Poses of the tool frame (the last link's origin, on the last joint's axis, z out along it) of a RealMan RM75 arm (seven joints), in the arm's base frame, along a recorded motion.
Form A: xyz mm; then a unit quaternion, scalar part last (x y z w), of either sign.
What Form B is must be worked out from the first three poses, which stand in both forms.
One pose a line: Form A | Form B
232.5 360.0 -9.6 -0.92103 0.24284 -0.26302 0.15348 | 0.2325 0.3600 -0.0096 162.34 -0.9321 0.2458 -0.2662
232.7 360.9 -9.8 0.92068 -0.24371 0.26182 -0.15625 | 0.2327 0.3609 -0.0098 162.02 -0.9321 0.2467 -0.2651
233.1 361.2 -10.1 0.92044 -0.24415 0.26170 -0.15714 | 0.2331 0.3612 -0.0101 161.92 -0.9320 0.2472 -0.2650
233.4 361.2 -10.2 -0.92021 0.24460 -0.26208 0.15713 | 0.2334 0.3612 -0.0102 161.92 -0.9318 0.2477 -0.2654
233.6 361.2 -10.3 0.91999 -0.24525 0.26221 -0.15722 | 0.2336 0.3612 -0.0103 161.91 -0.9316 0.2483 -0.2655
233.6 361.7 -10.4 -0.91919 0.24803 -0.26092 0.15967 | 0.2336 0.3617 -0.0104 161.62 -0.9311 0.2513 -0.2643
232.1 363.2 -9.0 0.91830 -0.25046 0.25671 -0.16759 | 0.2321 0.3632 -0.0090 160.70 -0.9315 0.2541 -0.2604
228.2 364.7 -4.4 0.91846 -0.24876 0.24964 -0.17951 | 0.2282 0.3647 -0.0044 159.32 -0.9336 0.2529 -0.2538
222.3 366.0 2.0 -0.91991 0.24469 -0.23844 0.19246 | 0.2223 0.3660 0.0020 157.81 -0.9374 0.2494 -0.2430
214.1 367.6 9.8 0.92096 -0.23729 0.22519 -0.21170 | 0.2141 0.3676 0.0098 155.56 -0.9423 0.2428 -0.2304
